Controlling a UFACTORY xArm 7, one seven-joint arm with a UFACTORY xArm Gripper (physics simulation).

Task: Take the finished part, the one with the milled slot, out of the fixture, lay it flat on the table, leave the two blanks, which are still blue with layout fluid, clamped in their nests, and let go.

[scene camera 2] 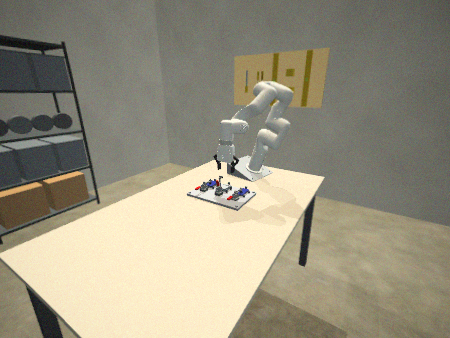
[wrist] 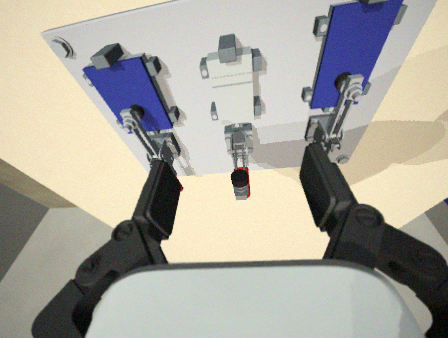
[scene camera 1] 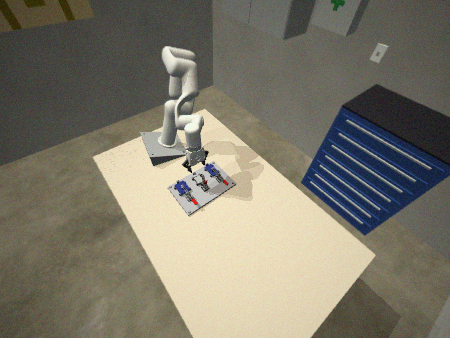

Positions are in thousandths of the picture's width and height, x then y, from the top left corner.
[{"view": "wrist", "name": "my gripper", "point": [526,493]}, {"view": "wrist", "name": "finished part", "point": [519,253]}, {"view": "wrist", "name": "blue blank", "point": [285,244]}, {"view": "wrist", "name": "fixture plate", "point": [646,149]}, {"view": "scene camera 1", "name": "fixture plate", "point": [481,561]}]
